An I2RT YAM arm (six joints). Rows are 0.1 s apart.
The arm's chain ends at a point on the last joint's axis. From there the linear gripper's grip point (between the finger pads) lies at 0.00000 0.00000 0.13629 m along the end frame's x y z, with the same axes.
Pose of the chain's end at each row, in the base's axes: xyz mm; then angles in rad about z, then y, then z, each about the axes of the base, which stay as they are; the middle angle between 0 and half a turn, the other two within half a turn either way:
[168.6, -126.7, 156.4, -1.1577, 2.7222, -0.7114]
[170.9, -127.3, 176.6, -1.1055, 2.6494, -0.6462]
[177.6, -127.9, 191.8, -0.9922, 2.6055, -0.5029]
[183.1, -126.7, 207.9, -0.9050, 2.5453, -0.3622]
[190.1, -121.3, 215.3, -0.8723, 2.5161, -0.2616]
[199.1, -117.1, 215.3, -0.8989, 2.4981, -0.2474]
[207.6, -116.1, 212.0, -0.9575, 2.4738, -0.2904]
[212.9, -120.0, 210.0, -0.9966, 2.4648, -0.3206]
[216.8, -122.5, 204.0, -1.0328, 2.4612, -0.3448]
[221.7, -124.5, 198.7, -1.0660, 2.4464, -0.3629]
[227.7, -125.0, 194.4, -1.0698, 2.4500, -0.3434]
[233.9, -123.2, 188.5, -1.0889, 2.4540, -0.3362]
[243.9, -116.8, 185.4, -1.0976, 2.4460, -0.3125]
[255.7, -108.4, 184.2, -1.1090, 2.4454, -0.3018]
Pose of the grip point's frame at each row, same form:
[210.6, -162.9, 31.9, -1.1577, 2.7222, -0.7114]
[222.3, -166.1, 56.5, -1.1055, 2.6494, -0.6462]
[238.6, -161.5, 74.6, -0.9922, 2.6055, -0.5029]
[254.7, -153.8, 95.1, -0.9050, 2.5453, -0.3622]
[267.2, -141.9, 104.8, -0.8723, 2.5161, -0.2616]
[278.4, -137.1, 106.3, -0.8989, 2.4981, -0.2474]
[288.5, -140.3, 105.0, -0.9575, 2.4738, -0.2904]
[293.9, -146.9, 103.8, -0.9966, 2.4648, -0.3206]
[297.5, -151.5, 98.1, -1.0328, 2.4612, -0.3448]
[303.3, -155.5, 94.0, -1.0660, 2.4464, -0.3629]
[309.5, -154.3, 89.4, -1.0698, 2.4500, -0.3434]
[315.6, -151.7, 83.2, -1.0889, 2.4540, -0.3362]
[327.0, -143.7, 80.8, -1.0976, 2.4460, -0.3125]
[339.2, -134.4, 79.6, -1.1090, 2.4454, -0.3018]

